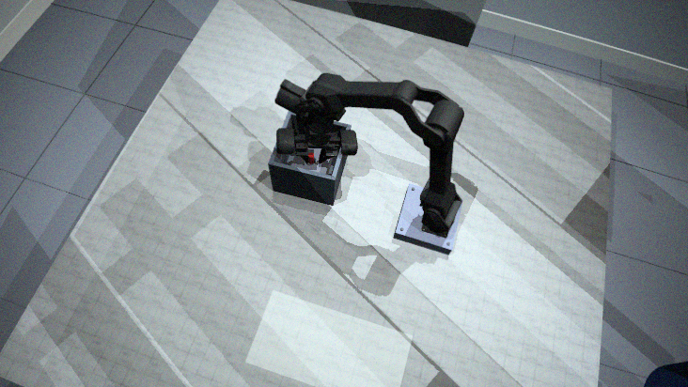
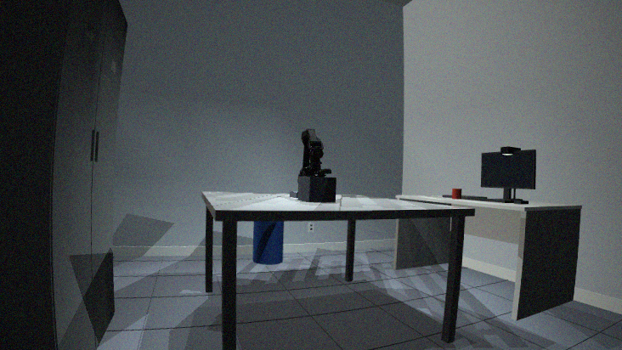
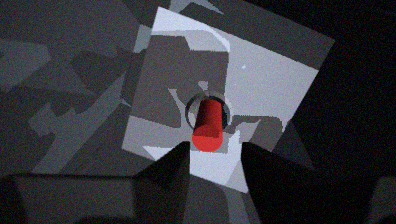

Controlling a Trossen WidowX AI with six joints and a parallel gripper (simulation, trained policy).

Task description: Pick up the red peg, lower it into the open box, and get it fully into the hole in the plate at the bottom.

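My gripper tip is now 2 cm above the red peg, 1 cm to the left of it and 1 cm short of it. The rest, counted from my gripper tip: light plate: 3 cm below, 1 cm to the right, 1 cm ahead.
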